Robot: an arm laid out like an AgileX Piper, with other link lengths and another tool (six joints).
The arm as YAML. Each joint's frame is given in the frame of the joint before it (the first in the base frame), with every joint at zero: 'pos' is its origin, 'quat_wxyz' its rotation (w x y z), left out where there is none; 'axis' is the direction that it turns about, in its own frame. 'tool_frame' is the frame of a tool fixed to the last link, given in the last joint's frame.
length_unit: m
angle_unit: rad
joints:
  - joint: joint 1
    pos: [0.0, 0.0, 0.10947]
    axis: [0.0, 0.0, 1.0]
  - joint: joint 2
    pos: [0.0, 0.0, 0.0]
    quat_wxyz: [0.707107, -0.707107, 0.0, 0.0]
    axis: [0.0, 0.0, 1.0]
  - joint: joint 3
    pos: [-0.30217, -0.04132, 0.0]
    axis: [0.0, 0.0, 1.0]
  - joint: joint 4
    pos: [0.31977, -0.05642, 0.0]
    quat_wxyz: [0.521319, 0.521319, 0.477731, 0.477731]
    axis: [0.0, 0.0, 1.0]
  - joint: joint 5
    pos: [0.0, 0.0, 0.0]
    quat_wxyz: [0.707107, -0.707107, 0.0, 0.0]
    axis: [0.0, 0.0, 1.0]
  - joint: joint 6
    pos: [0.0, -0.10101, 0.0]
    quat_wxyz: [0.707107, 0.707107, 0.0, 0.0]
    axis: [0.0, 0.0, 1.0]
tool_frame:
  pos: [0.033, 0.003, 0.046]
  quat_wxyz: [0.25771, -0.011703, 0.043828, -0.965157]
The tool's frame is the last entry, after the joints.
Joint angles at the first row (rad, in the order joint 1, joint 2, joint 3, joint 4, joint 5, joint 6):
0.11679, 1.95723, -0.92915, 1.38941, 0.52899, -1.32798
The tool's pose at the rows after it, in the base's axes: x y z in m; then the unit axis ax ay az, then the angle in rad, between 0 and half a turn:
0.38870 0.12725 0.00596 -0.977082 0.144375 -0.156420 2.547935
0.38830 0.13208 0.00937 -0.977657 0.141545 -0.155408 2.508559
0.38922 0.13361 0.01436 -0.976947 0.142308 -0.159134 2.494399
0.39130 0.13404 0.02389 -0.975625 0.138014 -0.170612 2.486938
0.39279 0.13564 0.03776 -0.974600 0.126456 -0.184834 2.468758
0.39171 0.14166 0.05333 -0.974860 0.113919 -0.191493 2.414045
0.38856 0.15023 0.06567 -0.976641 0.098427 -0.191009 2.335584
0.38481 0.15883 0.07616 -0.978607 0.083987 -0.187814 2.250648
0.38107 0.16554 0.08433 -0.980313 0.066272 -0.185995 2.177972
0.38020 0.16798 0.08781 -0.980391 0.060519 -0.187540 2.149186
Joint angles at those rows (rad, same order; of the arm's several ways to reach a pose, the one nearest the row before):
0.11679, 1.96023, -0.92916, 1.43582, 0.56117, -1.37542
0.11680, 1.96023, -0.92916, 1.46904, 0.59651, -1.40086
0.11679, 1.95049, -0.92915, 1.47908, 0.60562, -1.40262
0.11679, 1.92721, -0.92916, 1.48045, 0.60726, -1.40492
0.11679, 1.89489, -0.92917, 1.48043, 0.62151, -1.41309
0.11678, 1.86692, -0.92917, 1.49818, 0.67265, -1.42570
0.11679, 1.85449, -0.92917, 1.53257, 0.75012, -1.45274
0.11678, 1.85054, -0.92914, 1.57099, 0.83411, -1.48000
0.11678, 1.85053, -0.92913, 1.60006, 0.90957, -1.50951
0.11679, 1.85054, -0.92916, 1.61563, 0.93725, -1.52317

